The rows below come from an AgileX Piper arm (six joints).
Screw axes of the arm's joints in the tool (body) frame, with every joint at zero. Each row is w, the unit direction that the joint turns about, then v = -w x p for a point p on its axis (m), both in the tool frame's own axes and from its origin. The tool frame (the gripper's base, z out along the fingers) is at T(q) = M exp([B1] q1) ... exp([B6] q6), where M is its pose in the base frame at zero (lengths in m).
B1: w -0.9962 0 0.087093 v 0 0.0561 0
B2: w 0 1 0 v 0.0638 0 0.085
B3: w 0 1 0 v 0.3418 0 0.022
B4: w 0 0 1 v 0 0 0
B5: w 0 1 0 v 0.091 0 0
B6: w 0 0 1 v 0 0 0
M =
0.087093 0 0.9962 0.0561
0 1 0 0
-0.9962 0 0.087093 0.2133
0 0 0 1
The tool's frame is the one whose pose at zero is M.
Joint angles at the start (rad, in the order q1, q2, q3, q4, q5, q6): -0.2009, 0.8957, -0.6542, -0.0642, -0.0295, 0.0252
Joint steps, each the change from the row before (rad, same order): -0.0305, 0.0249, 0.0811, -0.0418, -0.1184, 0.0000; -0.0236, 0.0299, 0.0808, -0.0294, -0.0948, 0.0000; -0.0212, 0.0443, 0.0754, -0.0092, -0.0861, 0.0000; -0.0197, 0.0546, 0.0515, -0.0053, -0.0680, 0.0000; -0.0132, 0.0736, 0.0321, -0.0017, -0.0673, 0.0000; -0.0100, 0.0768, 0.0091, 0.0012, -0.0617, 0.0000; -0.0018, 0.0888, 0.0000, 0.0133, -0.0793, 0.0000; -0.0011, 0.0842, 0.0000, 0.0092, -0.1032, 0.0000
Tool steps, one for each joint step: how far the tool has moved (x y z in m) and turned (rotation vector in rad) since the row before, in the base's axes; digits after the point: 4 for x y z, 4 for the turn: 0.0020, -0.0053, -0.0219, -0.0404, -0.0034, -0.0121; 0.0002, -0.0033, -0.0246, -0.0197, 0.0220, -0.0036; -0.0001, -0.0030, -0.0258, 0.0058, 0.0341, -0.0064; 0.0010, -0.0033, -0.0212, 0.0116, 0.0371, -0.0084; 0.0040, -0.0031, -0.0188, 0.0162, 0.0360, -0.0041; 0.0065, -0.0036, -0.0133, 0.0145, 0.0215, -0.0040; 0.0089, -0.0031, -0.0124, 0.0197, 0.0043, -0.0040; 0.0083, -0.0025, -0.0101, 0.0098, -0.0224, -0.0001
